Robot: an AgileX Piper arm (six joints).
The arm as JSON. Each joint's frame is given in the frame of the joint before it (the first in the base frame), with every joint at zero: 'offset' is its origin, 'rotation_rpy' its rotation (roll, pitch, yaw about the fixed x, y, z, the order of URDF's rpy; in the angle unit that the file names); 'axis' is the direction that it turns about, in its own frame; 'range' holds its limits. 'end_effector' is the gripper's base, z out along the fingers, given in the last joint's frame.
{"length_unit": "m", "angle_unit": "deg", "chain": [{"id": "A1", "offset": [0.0, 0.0, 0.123], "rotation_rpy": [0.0, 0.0, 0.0], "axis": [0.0, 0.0, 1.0], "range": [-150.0, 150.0]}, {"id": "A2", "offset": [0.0, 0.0, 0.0], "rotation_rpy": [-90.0, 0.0, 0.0], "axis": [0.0, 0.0, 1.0], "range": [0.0, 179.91]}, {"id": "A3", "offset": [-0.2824, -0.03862, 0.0], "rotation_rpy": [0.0, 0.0, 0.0], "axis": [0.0, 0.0, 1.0], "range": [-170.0, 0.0]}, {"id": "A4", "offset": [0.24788, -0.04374, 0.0], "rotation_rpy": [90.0, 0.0, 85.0], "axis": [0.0, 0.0, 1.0], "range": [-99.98, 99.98]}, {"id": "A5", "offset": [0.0, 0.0, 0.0], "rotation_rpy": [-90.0, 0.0, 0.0], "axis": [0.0, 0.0, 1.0], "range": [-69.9, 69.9]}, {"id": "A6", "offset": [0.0, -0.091, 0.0], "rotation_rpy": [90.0, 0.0, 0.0], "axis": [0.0, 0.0, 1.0], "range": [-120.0, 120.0]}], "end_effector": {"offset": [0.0, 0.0, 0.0], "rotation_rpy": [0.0, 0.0, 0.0]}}
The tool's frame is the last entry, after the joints.
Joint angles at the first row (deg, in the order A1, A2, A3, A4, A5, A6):
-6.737 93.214 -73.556 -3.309 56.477 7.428
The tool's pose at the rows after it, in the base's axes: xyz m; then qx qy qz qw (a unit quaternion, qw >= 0):
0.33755 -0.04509 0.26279 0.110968 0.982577 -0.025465 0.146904
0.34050 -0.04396 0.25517 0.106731 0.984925 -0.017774 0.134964
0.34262 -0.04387 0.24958 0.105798 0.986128 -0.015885 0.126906
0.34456 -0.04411 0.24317 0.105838 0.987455 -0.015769 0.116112
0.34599 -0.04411 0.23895 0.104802 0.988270 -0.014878 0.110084
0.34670 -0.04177 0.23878 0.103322 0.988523 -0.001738 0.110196
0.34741 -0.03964 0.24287 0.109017 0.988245 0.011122 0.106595
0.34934 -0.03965 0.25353 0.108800 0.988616 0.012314 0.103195
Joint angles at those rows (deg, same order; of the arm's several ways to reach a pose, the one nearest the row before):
-6.871 95.890 -74.379 -3.309 56.601 7.428
-6.870 97.146 -74.377 -2.195 56.707 6.454
-6.871 98.075 -74.378 -1.935 56.709 6.232
-6.871 99.124 -74.379 -1.935 56.908 6.232
-6.870 99.816 -74.377 -1.809 56.907 6.057
-6.870 99.908 -74.470 0.000 56.907 5.064
-6.871 99.907 -75.461 1.632 58.337 5.011
-6.870 99.908 -77.983 1.739 61.252 5.012

